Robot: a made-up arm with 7 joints. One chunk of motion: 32 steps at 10 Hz.
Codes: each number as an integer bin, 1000 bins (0 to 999) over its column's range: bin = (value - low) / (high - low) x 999, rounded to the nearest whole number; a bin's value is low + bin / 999 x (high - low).
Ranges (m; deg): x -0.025..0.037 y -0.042..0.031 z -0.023..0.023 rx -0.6..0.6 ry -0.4..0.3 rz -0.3..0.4
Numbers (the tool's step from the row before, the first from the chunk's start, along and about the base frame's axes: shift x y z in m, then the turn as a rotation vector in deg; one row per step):
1: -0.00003 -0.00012 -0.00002 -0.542 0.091 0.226
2: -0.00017 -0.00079 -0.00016 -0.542 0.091 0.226
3: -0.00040 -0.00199 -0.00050 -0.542 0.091 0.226
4: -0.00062 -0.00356 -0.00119 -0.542 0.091 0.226
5: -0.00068 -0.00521 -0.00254 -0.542 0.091 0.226
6: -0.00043 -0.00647 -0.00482 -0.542 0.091 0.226
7: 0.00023 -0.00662 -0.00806 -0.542 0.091 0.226
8: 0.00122 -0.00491 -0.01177 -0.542 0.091 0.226
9: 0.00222 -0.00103 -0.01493 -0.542 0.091 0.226
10: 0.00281 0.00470 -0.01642 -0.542 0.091 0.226
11: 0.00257 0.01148 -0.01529 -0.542 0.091 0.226
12: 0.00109 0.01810 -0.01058 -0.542 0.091 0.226
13: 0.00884 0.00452 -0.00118 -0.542 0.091 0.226
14: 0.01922 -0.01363 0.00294 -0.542 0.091 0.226
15: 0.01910 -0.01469 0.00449 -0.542 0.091 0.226
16: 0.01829 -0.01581 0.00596 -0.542 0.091 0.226
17: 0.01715 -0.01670 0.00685 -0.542 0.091 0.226
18: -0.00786 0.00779 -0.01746 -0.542 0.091 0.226
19: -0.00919 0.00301 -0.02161 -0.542 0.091 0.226
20: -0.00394 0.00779 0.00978 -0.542 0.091 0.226
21: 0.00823 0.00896 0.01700 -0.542 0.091 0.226
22: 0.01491 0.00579 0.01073 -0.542 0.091 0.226
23: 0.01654 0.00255 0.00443 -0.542 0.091 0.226
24: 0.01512 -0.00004 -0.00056 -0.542 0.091 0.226
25: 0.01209 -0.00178 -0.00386 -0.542 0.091 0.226
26: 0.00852 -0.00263 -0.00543 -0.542 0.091 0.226
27: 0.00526 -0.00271 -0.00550 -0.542 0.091 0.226
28: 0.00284 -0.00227 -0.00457 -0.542 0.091 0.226
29: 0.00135 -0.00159 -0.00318 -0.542 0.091 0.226
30: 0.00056 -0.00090 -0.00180 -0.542 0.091 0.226
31: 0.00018 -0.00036 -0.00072 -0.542 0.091 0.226
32: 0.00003 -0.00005 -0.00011 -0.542 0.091 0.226
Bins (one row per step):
1: 402 573 499 48 701 751
2: 400 564 496 48 701 751
3: 396 548 489 48 701 751
4: 393 526 474 48 701 751
5: 392 503 444 48 701 751
6: 396 486 395 48 701 751
7: 407 484 324 48 701 751
8: 422 508 244 48 701 751
9: 439 561 175 48 701 751
10: 448 639 143 48 701 751
11: 444 732 167 48 701 751
12: 420 822 270 48 701 751
13: 545 637 474 48 701 751
14: 713 388 563 48 701 751
15: 711 374 597 48 701 751
16: 698 358 629 48 701 751
17: 679 346 648 48 701 751
18: 276 681 120 48 701 751
19: 255 616 30 48 701 751
20: 339 681 712 48 701 751
21: 535 697 869 48 701 751
22: 643 654 733 48 701 751
23: 669 610 596 48 701 751
24: 646 574 487 48 701 751
25: 598 550 416 48 701 751
26: 540 539 382 48 701 751
27: 488 538 380 48 701 751
28: 449 544 400 48 701 751
29: 425 553 430 48 701 751
30: 412 562 460 48 701 751
31: 406 570 484 48 701 751
32: 403 574 497 48 701 751

